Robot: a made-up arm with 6 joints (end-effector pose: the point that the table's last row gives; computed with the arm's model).
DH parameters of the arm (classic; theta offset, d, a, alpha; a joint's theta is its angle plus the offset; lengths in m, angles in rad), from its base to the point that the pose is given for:
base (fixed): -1.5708 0.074 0 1.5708
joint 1: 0 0.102 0.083 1.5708
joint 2: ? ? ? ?
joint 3: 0 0.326 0.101 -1.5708
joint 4: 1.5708 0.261 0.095 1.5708
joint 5: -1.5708 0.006 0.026 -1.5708
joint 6: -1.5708 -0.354 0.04 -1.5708
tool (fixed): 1.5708 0.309 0 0
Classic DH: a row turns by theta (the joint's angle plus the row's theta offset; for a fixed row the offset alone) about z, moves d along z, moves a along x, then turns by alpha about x.
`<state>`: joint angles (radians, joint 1 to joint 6).
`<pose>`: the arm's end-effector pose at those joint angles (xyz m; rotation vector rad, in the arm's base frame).
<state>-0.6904 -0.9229 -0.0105 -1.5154 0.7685 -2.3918</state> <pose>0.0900 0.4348 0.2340 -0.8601 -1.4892 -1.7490</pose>
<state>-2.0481 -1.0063 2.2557 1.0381 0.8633 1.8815</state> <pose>0.2372 -0.1972 0.5231 1.0866 -0.0276 1.2581</pose>
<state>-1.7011 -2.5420 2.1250 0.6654 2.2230 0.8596</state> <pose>-0.0692 -0.4207 0.0651 1.5222 -0.3450 0.4043</pose>
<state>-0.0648 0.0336 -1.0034 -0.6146 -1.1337 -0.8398</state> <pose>0.5511 -0.6552 -0.0579 -0.4164 1.1297 -0.5377</pose>
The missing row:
joint 2: 0 -0.027 0.043 1.5708
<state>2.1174 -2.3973 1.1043 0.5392 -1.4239 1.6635</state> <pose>-0.8406 0.0094 0.2793 -0.2140 -2.1097 -0.9455</pose>
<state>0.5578 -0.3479 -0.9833 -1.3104 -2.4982 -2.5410</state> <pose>0.4253 -0.2558 0.7256 -0.9807 -0.4096 -1.4691</pose>
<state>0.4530 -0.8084 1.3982 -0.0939 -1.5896 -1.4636</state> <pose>-0.2674 0.1902 -0.5715 0.8894 2.5726 -0.4195</pose>
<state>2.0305 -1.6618 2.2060 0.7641 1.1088 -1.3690</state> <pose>-0.2106 -0.2770 0.1796 0.1965 -0.1303 -1.0338</pose>
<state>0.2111 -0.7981 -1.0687 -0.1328 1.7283 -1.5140</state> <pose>0.1738 0.0443 0.5258 0.5583 0.0471 2.4525</pose>
